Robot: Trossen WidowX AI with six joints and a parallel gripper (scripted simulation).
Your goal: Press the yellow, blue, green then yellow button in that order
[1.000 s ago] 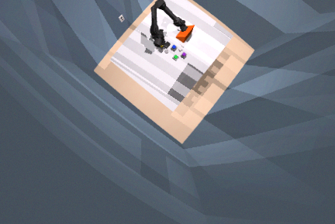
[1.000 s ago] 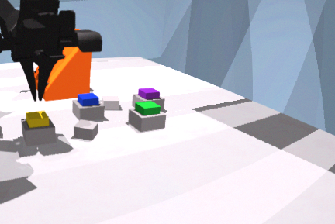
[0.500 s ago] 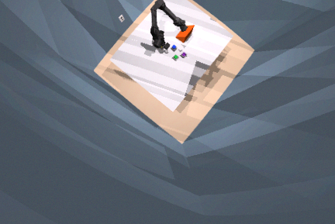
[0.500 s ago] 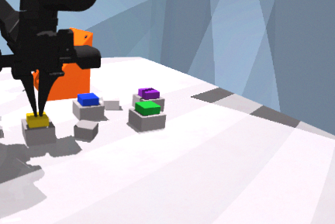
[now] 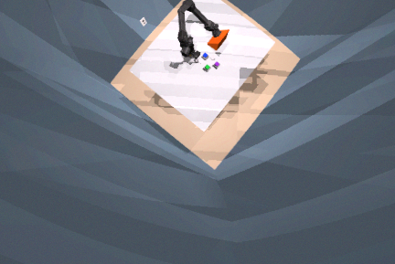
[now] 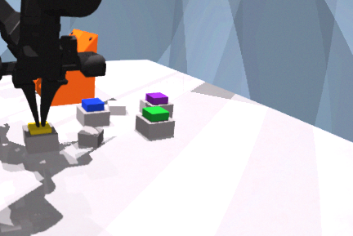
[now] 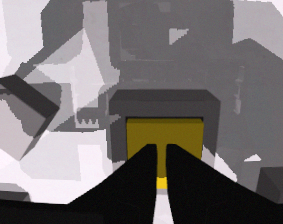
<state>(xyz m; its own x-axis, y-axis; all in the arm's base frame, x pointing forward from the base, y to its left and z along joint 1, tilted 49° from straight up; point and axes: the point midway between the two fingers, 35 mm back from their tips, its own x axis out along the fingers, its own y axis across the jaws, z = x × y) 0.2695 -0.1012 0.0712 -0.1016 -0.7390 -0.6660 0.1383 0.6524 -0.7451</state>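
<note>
The yellow button lies 10 mm below my gripper tip. From my gripper tip the other things lie so: blue button (60 mm behind, 120 mm to the left); small grey block (20 mm ahead, 80 mm to the left, 20 mm below); red button (60 mm behind, 80 mm to the right).
</note>
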